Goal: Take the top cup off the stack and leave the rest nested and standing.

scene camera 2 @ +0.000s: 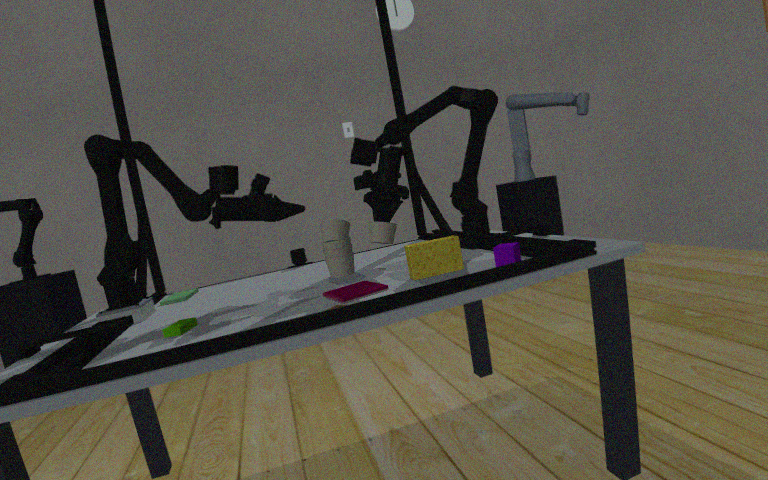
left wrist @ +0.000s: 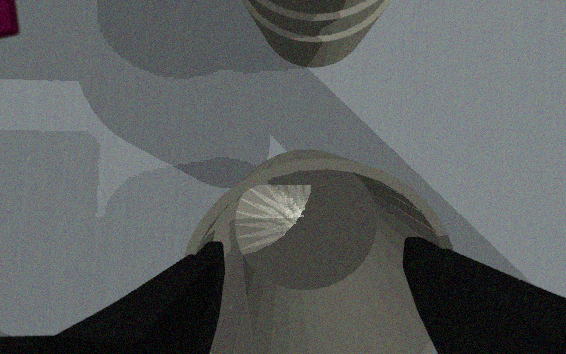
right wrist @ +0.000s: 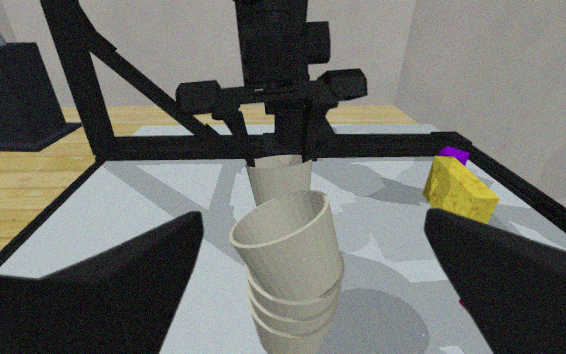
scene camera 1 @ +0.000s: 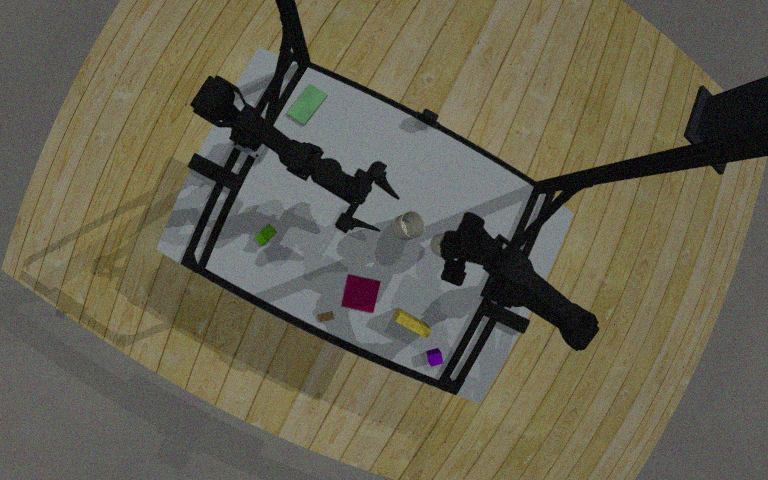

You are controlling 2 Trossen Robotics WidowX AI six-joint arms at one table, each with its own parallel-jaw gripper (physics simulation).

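Seen in the pictures: left gripper, fingertip midpoint: [scene camera 2: 380,227] [left wrist: 313,253] [right wrist: 280,173]; right gripper, fingertip midpoint: [scene camera 2: 304,208] [right wrist: 313,220] [scene camera 1: 389,214]; left arm's base, origin of the base link: [scene camera 2: 477,236] [right wrist: 288,141] [scene camera 1: 501,287]; right arm's base, origin of the base link: [scene camera 2: 125,305] [scene camera 1: 252,137].
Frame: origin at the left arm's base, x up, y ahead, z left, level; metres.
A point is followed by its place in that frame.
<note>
A beige nested stack of cups [scene camera 1: 408,225] [scene camera 2: 338,257] @(x 0.028, y 0.383, z -0.009 m) [left wrist: 315,45] @(x 0.025, y 0.337, z -0.044 m) [right wrist: 295,310] stands mid-table. Its uppermost cup [right wrist: 287,245] @(x 0.112, y 0.401, z -0.054 m) sits crooked, tilted in the rims below. My left gripper [scene camera 2: 384,219] @(x 0.075, y 0.254, z -0.043 m) [left wrist: 313,253] @(x 0.075, y 0.254, z -0.043 m) [right wrist: 280,173] @(x 0.075, y 0.254, z -0.043 m) is shut on a separate beige cup [scene camera 1: 437,244] @(x 0.095, y 0.279, z -0.035 m) [scene camera 2: 383,233] @(x 0.062, y 0.259, z -0.009 m) [left wrist: 320,320] @(x 0.046, y 0.225, z -0.046 m) [right wrist: 280,182] @(x 0.081, y 0.282, z -0.046 m), upright at the rim, to the right of the stack in both scene views. The cup hangs low; whether its base touches the table is unclear. My right gripper [scene camera 1: 389,213] @(x 0.159, y 0.435, z -0.049 m) [scene camera 2: 303,208] @(x 0.159, y 0.435, z -0.049 m) is wide open and empty, left of the stack, its tips short of it.
A maroon square [scene camera 1: 360,293] @(x -0.013, y 0.406, z 0.188 m) [scene camera 2: 355,290] @(x -0.013, y 0.406, z 0.203 m), yellow block [scene camera 1: 412,322] @(x 0.048, y 0.239, z 0.198 m) [scene camera 2: 434,257] @(x 0.016, y 0.236, z 0.220 m) [right wrist: 460,192] @(x 0.037, y 0.255, z 0.188 m), purple cube [scene camera 1: 434,357] @(x 0.018, y 0.116, z 0.283 m) [scene camera 2: 506,254] @(x 0.003, y 0.122, z 0.303 m) and brown block [scene camera 1: 325,316] @(x -0.014, y 0.475, z 0.297 m) lie near the table's front. A bright green block [scene camera 1: 265,234] @(x -0.006, y 0.739, z 0.142 m) [scene camera 2: 180,327] @(x -0.008, y 0.735, z 0.173 m) and pale green slab [scene camera 1: 306,104] @(x -0.011, y 0.797, z -0.272 m) [scene camera 2: 178,296] @(x -0.011, y 0.796, z -0.248 m) lie left.
</note>
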